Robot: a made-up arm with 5 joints.
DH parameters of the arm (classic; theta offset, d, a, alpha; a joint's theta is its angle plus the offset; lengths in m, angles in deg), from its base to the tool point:
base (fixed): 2.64 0 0.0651 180
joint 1: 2.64 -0.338 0.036 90
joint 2: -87.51 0 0.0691 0
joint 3: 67.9 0 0.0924 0
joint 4: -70.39 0.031 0.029 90
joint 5: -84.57 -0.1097 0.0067 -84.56
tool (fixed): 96.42 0.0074 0 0
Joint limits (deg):
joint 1: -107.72..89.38
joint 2: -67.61..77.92
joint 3: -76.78..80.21
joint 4: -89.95..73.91
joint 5: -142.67..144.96
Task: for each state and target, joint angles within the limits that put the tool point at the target. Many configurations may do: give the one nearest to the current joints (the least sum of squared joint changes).
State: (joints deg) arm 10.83 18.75 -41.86 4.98 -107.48
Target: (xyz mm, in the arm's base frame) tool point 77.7 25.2 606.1
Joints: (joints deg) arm 14.10 -19.67 -60.02 3.98 -103.29
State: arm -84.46 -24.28 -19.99 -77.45 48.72
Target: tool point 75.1 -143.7 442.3
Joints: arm -106.66 -36.90 -53.50 -89.95 44.99
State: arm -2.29 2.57 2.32 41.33 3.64
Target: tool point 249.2 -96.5 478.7
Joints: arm 35.34 -12.32 -9.80 35.43 2.30
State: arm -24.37 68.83 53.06 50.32 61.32
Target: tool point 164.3 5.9 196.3
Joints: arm 18.67 44.44 35.41 49.37 57.55
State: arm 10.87 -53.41 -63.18 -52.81 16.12
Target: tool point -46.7 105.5 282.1
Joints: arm 31.99 -67.56 -76.78 -89.34 17.70
